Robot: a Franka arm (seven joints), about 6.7 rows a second.
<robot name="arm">
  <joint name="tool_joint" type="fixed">
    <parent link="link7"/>
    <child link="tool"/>
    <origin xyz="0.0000 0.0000 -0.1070" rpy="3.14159 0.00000 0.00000"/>
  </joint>
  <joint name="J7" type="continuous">
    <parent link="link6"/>
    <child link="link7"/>
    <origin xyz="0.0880 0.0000 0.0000" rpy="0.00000 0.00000 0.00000"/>
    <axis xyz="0 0 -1"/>
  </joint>
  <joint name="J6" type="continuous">
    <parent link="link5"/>
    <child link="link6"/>
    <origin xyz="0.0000 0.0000 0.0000" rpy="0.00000 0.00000 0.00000"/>
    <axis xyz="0 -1 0"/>
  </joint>
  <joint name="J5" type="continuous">
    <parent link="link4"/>
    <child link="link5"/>
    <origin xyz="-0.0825 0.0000 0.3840" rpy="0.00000 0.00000 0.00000"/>
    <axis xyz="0 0 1"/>
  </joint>
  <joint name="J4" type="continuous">
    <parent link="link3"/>
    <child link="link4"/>
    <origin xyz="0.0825 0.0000 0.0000" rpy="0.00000 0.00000 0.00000"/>
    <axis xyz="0 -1 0"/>
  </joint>
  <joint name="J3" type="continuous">
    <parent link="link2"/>
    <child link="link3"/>
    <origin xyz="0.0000 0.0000 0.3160" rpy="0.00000 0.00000 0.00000"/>
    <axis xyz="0 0 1"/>
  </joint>
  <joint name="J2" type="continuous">
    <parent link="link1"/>
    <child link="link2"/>
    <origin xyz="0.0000 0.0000 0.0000" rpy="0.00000 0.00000 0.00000"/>
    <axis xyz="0 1 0"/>
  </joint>
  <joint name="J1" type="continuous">
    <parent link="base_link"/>
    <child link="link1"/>
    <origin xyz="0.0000 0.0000 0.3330" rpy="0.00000 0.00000 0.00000"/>
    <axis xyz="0 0 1"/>
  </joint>
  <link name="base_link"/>
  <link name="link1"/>
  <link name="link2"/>
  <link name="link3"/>
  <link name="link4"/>
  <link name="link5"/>
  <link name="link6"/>
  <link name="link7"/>
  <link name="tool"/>
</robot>
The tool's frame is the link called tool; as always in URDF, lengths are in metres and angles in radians. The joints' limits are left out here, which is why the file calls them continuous.
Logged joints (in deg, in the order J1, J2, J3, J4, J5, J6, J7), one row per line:
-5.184 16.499 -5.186 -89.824 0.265 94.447 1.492
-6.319 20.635 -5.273 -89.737 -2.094 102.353 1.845
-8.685 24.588 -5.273 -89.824 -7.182 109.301 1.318
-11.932 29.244 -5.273 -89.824 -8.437 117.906 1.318
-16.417 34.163 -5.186 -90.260 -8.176 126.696 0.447
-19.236 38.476 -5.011 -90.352 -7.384 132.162 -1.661
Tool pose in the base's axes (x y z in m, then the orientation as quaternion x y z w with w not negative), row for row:
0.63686 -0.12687 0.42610 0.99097 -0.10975 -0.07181 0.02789
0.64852 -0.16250 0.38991 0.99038 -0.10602 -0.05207 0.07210
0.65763 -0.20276 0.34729 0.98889 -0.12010 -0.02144 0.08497
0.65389 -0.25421 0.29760 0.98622 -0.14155 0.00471 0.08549
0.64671 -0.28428 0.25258 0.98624 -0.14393 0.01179 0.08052
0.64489 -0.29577 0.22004 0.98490 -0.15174 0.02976 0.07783
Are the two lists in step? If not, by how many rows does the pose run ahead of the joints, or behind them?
The pose runs 1 row ahead of the joints: the pose in row i belongs to the joints in row i + 1.
